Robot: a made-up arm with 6 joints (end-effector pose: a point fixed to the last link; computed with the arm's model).
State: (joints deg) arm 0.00 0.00 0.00 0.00 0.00 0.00
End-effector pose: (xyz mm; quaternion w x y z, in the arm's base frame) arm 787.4 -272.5 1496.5 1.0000 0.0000 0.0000 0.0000
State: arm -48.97 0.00 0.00 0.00 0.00 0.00
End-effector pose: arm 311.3 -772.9 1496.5 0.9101 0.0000 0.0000 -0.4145
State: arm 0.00 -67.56 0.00 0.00 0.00 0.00
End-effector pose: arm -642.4 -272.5 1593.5 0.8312 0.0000 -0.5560 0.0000
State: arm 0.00 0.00 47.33 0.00 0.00 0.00
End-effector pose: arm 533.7 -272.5 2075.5 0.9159 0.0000 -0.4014 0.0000
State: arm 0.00 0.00 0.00 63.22 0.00 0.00
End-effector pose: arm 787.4 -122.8 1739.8 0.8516 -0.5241 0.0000 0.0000
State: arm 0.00 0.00 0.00 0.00 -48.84 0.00
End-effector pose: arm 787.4 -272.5 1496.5 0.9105 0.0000 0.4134 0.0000
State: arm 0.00 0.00 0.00 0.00 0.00 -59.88
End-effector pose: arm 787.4 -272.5 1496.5 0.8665 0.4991 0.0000 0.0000
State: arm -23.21 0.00 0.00 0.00 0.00 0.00
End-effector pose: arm 616.3 -560.8 1496.5 0.9796 0.0000 0.0000 -0.2012
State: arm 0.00 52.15 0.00 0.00 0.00 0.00
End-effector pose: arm 1288.7 -272.5 480.5 0.8982 0.0000 0.4395 0.0000
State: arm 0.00 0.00 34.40 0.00 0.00 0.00
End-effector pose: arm 649.7 -272.5 1941.4 0.9553 0.0000 -0.2957 0.0000
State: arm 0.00 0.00 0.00 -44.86 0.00 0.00
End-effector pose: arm 787.4 -193.2 1304.3 0.9243 0.3816 0.0000 0.0000
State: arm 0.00 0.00 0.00 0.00 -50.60 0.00
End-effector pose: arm 787.4 -272.5 1496.5 0.9041 0.0000 0.4274 0.0000
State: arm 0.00 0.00 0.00 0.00 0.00 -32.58
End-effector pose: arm 787.4 -272.5 1496.5 0.9599 0.2805 0.0000 0.0000
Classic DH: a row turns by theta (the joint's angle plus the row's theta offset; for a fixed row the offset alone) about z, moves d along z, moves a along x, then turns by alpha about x. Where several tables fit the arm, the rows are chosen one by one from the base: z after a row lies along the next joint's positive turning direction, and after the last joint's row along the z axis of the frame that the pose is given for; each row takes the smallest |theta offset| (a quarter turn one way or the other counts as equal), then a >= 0, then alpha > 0; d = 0 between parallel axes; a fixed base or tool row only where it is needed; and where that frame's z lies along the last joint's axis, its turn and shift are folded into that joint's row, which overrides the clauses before.
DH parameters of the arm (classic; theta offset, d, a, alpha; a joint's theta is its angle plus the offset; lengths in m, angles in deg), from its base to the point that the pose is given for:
joint 1: 0 0.4763 0 -90
joint 2: -90 0 1.0202 180
joint 3: 0 0 0 -90
joint 4: 0 -0.7874 0 90
joint 5: 0 0.2725 0 -90
joint 6: 90 0 0 90
tool (fixed): -90 0 0 0

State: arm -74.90 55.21 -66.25 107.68 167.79 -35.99
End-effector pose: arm 248.8 -604.4 251.2 0.5621 0.5837 -0.5432 0.2198
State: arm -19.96 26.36 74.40 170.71 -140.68 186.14
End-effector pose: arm 981.7 -70.4 2005.4 0.0909 0.1124 0.9847 0.0974
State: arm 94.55 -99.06 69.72 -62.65 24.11 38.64
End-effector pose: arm 262.3 -1717.3 706.3 0.1631 -0.8314 0.5220 -0.0985
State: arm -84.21 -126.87 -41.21 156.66 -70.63 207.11
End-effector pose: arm 161.7 885.1 657.5 0.0466 -0.5192 -0.7950 -0.3102
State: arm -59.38 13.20 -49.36 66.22 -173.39 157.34
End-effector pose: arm 321.6 -759.2 885.6 0.0157 -0.5722 -0.3487 -0.7422
